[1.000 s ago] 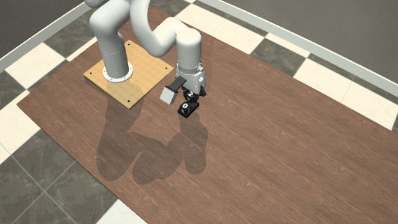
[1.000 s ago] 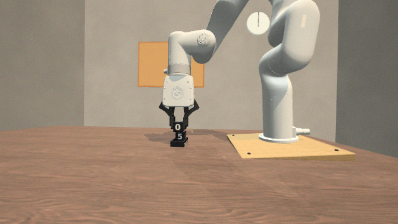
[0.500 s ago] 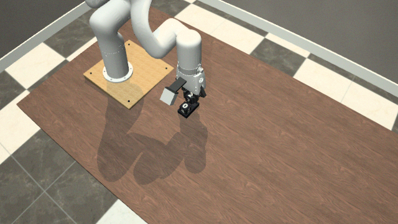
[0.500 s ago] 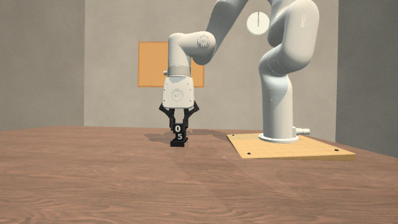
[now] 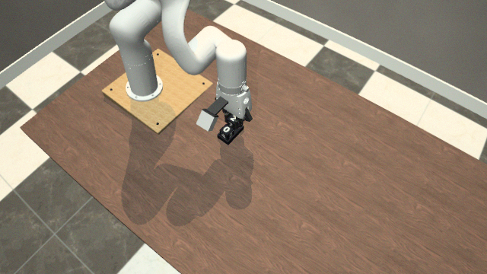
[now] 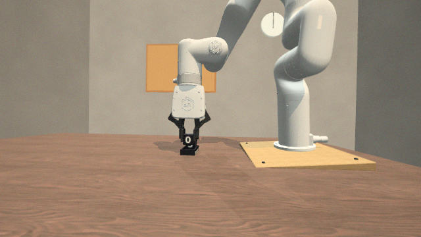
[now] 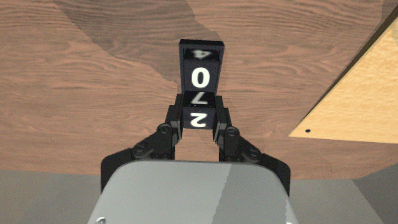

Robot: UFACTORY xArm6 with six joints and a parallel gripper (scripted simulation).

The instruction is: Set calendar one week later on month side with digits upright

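My hand is 5 cm above the black tray and 2 cm to the left of it. The rest, counted from my hand: black cube 3 cm to the right, 3 cm below, 1 cm ahead.
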